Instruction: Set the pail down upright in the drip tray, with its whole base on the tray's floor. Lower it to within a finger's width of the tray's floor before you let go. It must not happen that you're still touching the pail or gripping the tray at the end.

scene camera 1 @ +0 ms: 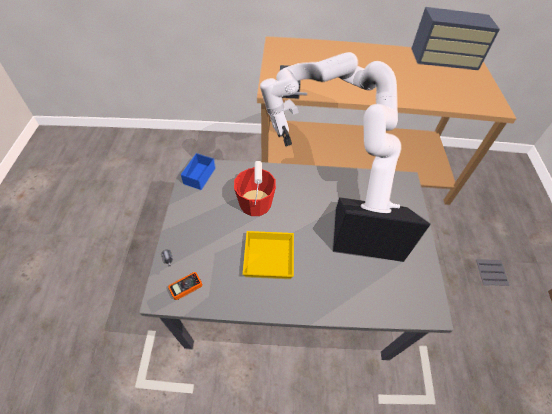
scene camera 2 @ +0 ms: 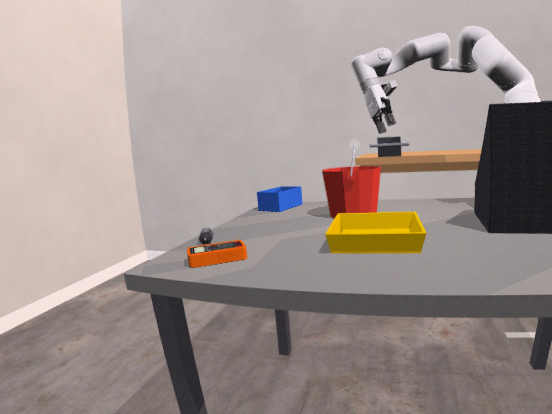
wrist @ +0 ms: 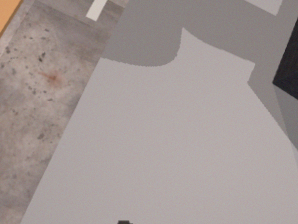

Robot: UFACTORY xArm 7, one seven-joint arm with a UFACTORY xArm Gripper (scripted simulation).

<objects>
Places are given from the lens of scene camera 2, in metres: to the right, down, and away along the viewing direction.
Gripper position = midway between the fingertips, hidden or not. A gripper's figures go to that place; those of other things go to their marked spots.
my gripper [scene camera 2: 387,128]: 0.41, -0.28, 1.11
red pail [scene camera 2: 358,194]: 0.25, -0.04, 0.95
yellow drip tray [scene camera 2: 385,232]: 0.28, 0.07, 0.80
The marked spots on the yellow drip tray and the red pail are 0.19 m apart.
</objects>
